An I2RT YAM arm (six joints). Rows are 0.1 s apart.
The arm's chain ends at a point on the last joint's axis. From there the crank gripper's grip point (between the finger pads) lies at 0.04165 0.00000 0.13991 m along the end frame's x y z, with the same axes.
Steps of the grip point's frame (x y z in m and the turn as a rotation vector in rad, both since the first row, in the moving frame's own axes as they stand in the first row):
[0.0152 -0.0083 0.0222 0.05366 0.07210 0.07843]
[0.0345 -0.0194 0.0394 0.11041 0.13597 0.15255]
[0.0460 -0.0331 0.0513 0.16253 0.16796 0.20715]
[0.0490 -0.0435 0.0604 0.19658 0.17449 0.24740]
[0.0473 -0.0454 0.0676 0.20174 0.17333 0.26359]
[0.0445 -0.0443 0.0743 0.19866 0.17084 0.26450]
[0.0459 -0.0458 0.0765 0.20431 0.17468 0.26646]
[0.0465 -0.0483 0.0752 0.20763 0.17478 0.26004]
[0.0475 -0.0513 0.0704 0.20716 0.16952 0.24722]
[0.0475 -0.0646 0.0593 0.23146 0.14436 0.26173]
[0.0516 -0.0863 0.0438 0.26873 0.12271 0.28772]
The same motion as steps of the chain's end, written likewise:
[0.0051 -0.0045 0.0257 0.05366 0.07210 0.07843]
[0.0153 -0.0121 0.0468 0.11041 0.13597 0.15255]
[0.0220 -0.0222 0.0613 0.16253 0.16796 0.20715]
[0.0236 -0.0304 0.0713 0.19658 0.17449 0.24740]
[0.0220 -0.0324 0.0784 0.20174 0.17333 0.26359]
[0.0196 -0.0317 0.0849 0.19866 0.17084 0.26450]
[0.0204 -0.0327 0.0875 0.20431 0.17468 0.26646]
[0.0209 -0.0344 0.0863 0.20763 0.17478 0.26004]
[0.0226 -0.0366 0.0812 0.20716 0.16952 0.24722]
[0.0254 -0.0469 0.0691 0.23146 0.14436 0.26173]
[0.0316 -0.0645 0.0532 0.26873 0.12271 0.28772]

